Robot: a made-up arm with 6 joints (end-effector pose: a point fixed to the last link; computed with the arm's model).
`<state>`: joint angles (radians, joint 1 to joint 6).
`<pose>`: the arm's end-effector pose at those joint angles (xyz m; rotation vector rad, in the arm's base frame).
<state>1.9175 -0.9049 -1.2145 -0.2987 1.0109 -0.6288</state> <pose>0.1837 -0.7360 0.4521 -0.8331 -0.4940 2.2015</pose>
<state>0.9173 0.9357 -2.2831 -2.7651 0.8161 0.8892</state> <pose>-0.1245 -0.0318 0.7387 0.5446 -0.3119 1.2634</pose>
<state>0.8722 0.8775 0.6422 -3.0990 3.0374 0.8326</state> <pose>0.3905 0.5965 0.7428 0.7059 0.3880 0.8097</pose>
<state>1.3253 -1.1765 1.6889 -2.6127 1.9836 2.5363</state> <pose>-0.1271 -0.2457 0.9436 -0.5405 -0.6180 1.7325</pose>
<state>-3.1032 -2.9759 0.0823 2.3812 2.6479 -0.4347</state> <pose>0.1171 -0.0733 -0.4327 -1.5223 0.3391 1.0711</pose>
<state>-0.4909 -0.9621 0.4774 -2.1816 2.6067 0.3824</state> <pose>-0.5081 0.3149 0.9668 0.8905 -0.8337 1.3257</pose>
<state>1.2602 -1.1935 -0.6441 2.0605 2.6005 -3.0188</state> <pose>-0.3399 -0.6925 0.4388 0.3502 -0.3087 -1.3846</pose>
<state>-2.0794 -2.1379 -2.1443 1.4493 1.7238 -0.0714</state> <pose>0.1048 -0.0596 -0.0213 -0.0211 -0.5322 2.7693</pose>
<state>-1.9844 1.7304 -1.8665 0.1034 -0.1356 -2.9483</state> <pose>-0.0861 -0.3376 0.7821 2.0421 -0.4014 -2.2162</pose>
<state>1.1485 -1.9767 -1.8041 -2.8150 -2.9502 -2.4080</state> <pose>-0.1584 -0.1450 -0.0783 -2.1124 -0.6441 1.3957</pose>
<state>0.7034 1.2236 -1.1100 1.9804 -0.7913 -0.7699</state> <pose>0.3421 0.3297 0.9853 -1.1800 -0.7255 2.7186</pose>
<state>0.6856 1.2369 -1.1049 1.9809 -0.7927 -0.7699</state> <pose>0.3555 0.3298 0.9786 -1.1607 -0.6958 2.7180</pose>
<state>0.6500 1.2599 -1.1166 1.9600 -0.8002 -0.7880</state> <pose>0.3723 0.3209 0.9680 -1.1396 -0.6178 2.6801</pose>
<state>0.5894 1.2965 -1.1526 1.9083 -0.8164 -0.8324</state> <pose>0.3920 0.2984 0.9521 -1.1108 -0.4777 2.5856</pose>
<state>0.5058 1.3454 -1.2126 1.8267 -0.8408 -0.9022</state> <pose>0.4108 0.2623 0.9313 -1.0642 -0.2944 2.4303</pose>
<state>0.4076 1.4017 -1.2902 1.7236 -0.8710 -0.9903</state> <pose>0.4236 0.2167 0.9072 -0.9921 -0.1035 2.2261</pose>
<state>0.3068 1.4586 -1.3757 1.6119 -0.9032 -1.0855</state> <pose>0.4271 0.1691 0.8821 -0.8990 0.0614 1.9989</pose>
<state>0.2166 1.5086 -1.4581 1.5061 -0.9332 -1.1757</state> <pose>0.4216 0.1274 0.8594 -0.8005 0.1809 1.7817</pose>
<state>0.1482 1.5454 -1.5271 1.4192 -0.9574 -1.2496</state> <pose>0.4105 0.0971 0.8418 -0.7162 0.2521 1.6051</pose>
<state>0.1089 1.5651 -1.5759 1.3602 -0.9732 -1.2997</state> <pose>0.3980 0.0804 0.8316 -0.6620 0.2829 1.4896</pose>
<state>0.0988 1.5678 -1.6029 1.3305 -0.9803 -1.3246</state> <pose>0.3867 0.0759 0.8291 -0.6426 0.2852 1.4376</pose>
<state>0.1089 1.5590 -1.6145 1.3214 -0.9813 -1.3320</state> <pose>0.3767 0.0791 0.8319 -0.6482 0.2715 1.4299</pose>
